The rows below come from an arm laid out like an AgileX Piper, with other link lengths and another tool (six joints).
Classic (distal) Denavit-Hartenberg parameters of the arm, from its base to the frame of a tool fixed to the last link. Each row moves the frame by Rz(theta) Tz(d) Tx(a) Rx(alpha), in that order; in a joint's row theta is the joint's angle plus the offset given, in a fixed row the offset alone. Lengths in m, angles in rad.
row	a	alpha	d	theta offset
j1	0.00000	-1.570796	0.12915	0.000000
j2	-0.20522	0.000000	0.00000	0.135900
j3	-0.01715	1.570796	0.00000	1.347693
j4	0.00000	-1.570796	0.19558	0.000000
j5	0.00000	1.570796	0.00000	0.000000
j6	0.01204	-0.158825	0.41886	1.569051
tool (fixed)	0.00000	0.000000	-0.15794	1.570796
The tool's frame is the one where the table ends.
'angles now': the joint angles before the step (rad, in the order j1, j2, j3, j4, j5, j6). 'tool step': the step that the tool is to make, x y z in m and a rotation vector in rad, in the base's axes. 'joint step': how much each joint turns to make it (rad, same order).
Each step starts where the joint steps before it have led.
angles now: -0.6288 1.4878 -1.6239 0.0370 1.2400 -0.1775
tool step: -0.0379 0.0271 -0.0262 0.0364 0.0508 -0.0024
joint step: -0.0001 -0.1781 0.2737 -0.0012 -0.0332 0.0011
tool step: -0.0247 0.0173 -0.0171 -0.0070 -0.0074 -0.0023
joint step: 0.0001 -0.1730 0.2283 -0.0015 -0.0654 0.0000
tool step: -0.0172 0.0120 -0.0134 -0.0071 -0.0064 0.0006
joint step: 0.0000 -0.1251 0.1523 -0.0010 -0.0365 -0.0021
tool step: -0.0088 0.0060 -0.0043 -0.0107 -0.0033 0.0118
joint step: 0.0005 -0.0679 0.0627 -0.0002 -0.0034 -0.0132
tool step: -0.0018 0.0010 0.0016 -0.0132 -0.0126 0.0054
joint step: -0.0006 -0.0326 0.0175 0.0003 -0.0026 -0.0070
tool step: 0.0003 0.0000 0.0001 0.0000 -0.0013 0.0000
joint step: -0.0001 -0.0001 0.0002 0.0008 -0.0012 -0.0001
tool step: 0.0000 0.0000 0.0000 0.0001 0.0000 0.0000
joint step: -0.0002 0.0001 -0.0001 0.0002 0.0001 -0.0002
